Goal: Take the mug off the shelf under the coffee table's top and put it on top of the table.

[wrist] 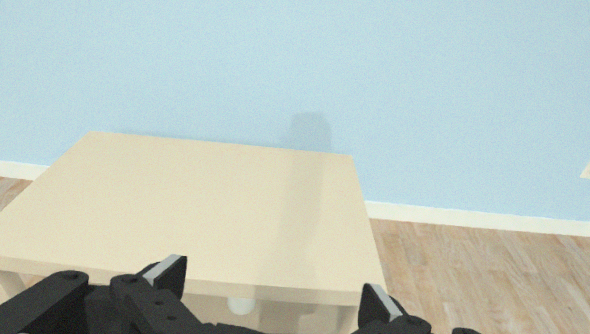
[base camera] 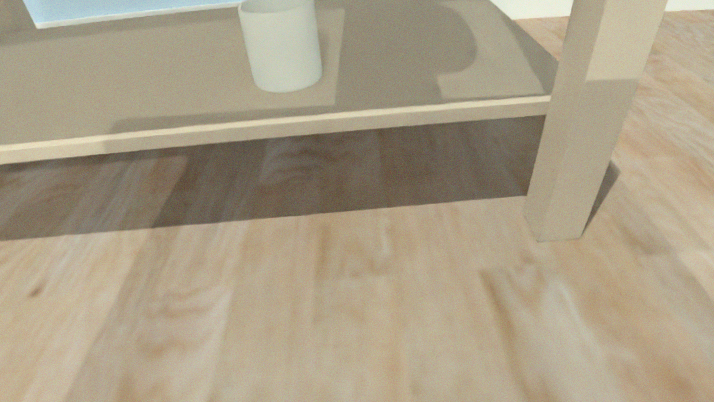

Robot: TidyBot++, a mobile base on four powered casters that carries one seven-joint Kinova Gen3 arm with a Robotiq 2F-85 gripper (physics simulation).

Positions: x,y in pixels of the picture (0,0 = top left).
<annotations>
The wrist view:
my gripper: 273,289
coffee table: 289,228
</annotations>
